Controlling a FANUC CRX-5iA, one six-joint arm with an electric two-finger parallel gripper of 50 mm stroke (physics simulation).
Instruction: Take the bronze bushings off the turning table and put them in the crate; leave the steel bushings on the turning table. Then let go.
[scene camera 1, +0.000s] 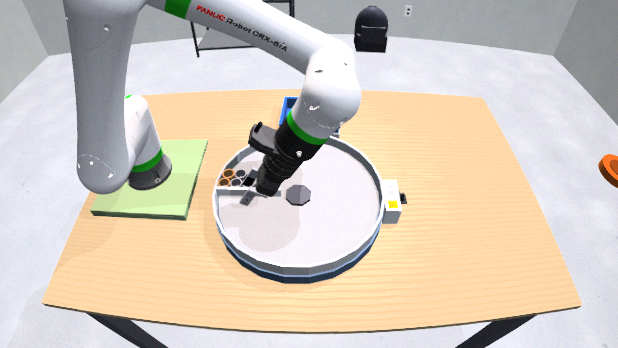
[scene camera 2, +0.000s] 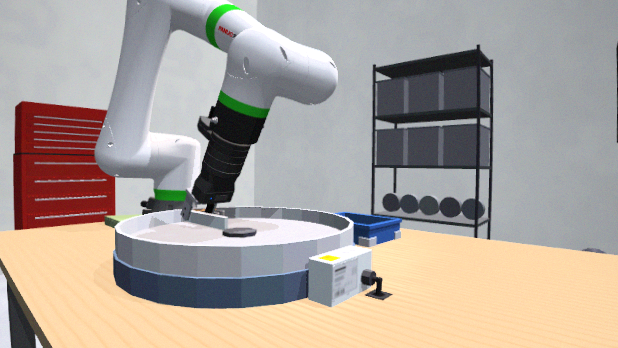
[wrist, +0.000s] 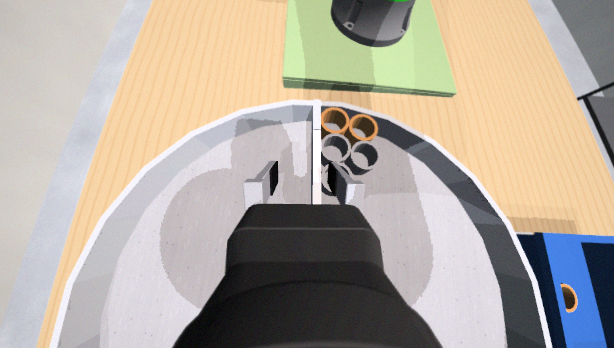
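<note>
Two bronze bushings stand upright by the rim of the turning table, on one side of its divider. Two steel bushings stand beside them; a third is partly hidden behind a finger in the wrist view. The blue crate stands behind the turning table and holds a bronze bushing. My gripper is open, empty and tilted, low over the turning table, its fingers on either side of the divider, one close to the third steel bushing.
A dark hub sits at the turning table's centre. A grey box is attached at its side. The green base plate carries the arm's base. A shelf rack stands beyond the table.
</note>
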